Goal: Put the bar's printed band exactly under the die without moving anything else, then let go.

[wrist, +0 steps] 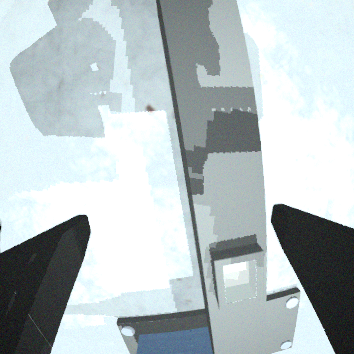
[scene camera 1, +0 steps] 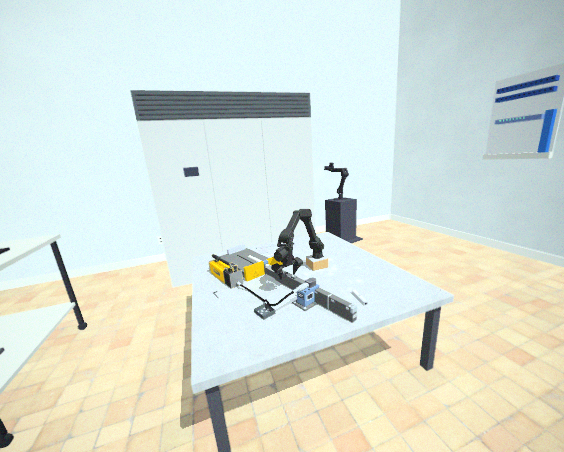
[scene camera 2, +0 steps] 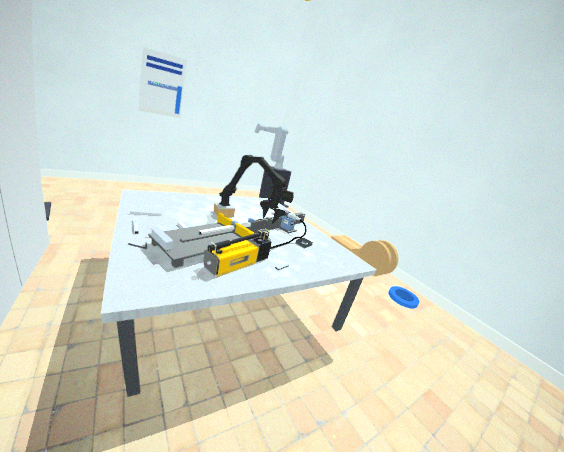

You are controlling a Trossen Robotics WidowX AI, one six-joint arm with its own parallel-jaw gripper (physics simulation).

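Frame: origin at the arm's base, x ahead, y left, z up, level; centimetres.
Seen in the pictures: gripper, fingertip midpoint: [wrist: 180, 219] [scene camera 1: 287, 276] [scene camera 2: 267, 220]; arm's base, origin of the base link: [scene camera 1: 318, 256] [scene camera 2: 224, 204].
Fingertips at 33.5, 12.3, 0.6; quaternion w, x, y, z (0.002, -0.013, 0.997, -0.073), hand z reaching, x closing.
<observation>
Offsets run from my fingertips to a thing's middle, as dx, dy, dz. "pt": to the spot under its first point. Level surfaces: height alone.
A long grey bar [scene camera 1: 341, 305] [wrist: 235, 200] lies across the table. A blue-bodied device {pt +3.6, +21.9, -1.9} [scene camera 1: 304, 298] [scene camera 2: 287, 223] [wrist: 175, 342] stands at it. In the wrist view a raised block [wrist: 239, 280] with a small light window sits over the bar near this device; I cannot tell whether it is the die. A light-blue piece {pt +0.3, -13.3, +1.3} [scene camera 2: 251, 220] shows by the bar's end in scene camera 2; I cannot tell whether it is the printed band. My gripper [scene camera 1: 289, 274] [scene camera 2: 271, 218] [wrist: 180, 219] is open and empty above the bar, one finger on each side, short of the device.
A yellow machine {+26.3, -37.7, -0.9} [scene camera 1: 218, 271] [scene camera 2: 239, 258] stands by a grey deck {dz -2.4} [scene camera 2: 197, 249] with a yellow guard {pt +10.5, -24.1, -2.6} [scene camera 1: 254, 271]. A black cable leads from the machine toward the device, past a small black box {pt +22.1, +12.1, -7.3} [scene camera 1: 264, 311] [scene camera 2: 304, 243]. A white strip {-24.4, +33.0, -6.4} [scene camera 1: 359, 297] lies beyond the bar.
</observation>
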